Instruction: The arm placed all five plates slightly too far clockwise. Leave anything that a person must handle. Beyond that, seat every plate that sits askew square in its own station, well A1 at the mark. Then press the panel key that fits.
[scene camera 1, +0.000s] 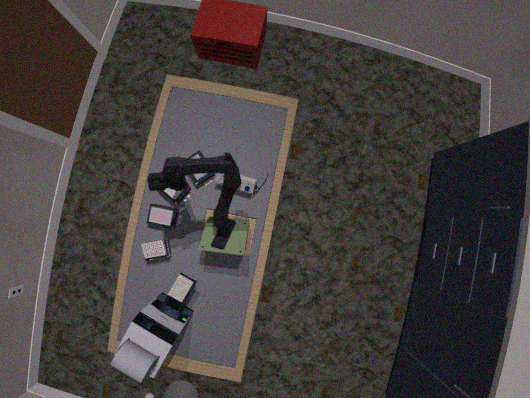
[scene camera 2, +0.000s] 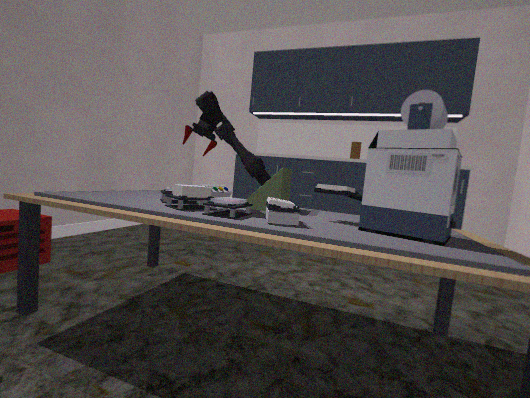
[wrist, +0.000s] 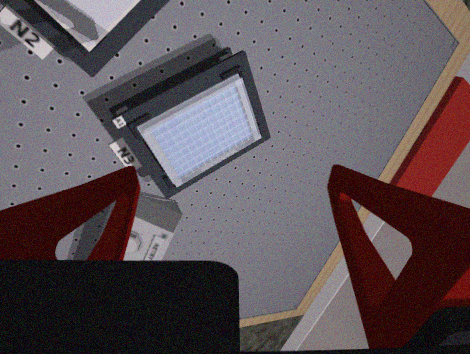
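Note:
My gripper (scene camera 2: 195, 149) (wrist: 233, 176) is open and empty, high above the table. In the wrist view a pale blue gridded plate (wrist: 202, 132) (scene camera 1: 200, 176) lies in a dark holder beside labels A1 and N3; I cannot tell whether it sits exactly square. A white plate (wrist: 112, 12) (scene camera 1: 171, 194) at N2 is cut off there and partly under the arm in scene view 1. A pink plate (scene camera 1: 161, 216) (scene camera 2: 227, 201), a dotted white plate (scene camera 1: 155, 249) (scene camera 2: 281, 203) and a cream plate (scene camera 1: 182, 286) (scene camera 2: 335, 188) stand further along. The key panel (scene camera 1: 248, 185) (wrist: 150, 240) is partly hidden.
A large white and dark instrument (scene camera 1: 157, 325) (scene camera 2: 410, 185) stands at one table end, beside the cream plate. The arm stands on a green base (scene camera 1: 235, 245) (scene camera 2: 280, 187). A red cabinet (scene camera 1: 230, 25) (scene camera 2: 30, 240) stands off the other end. A cable (scene camera 1: 262, 182) leaves the panel.

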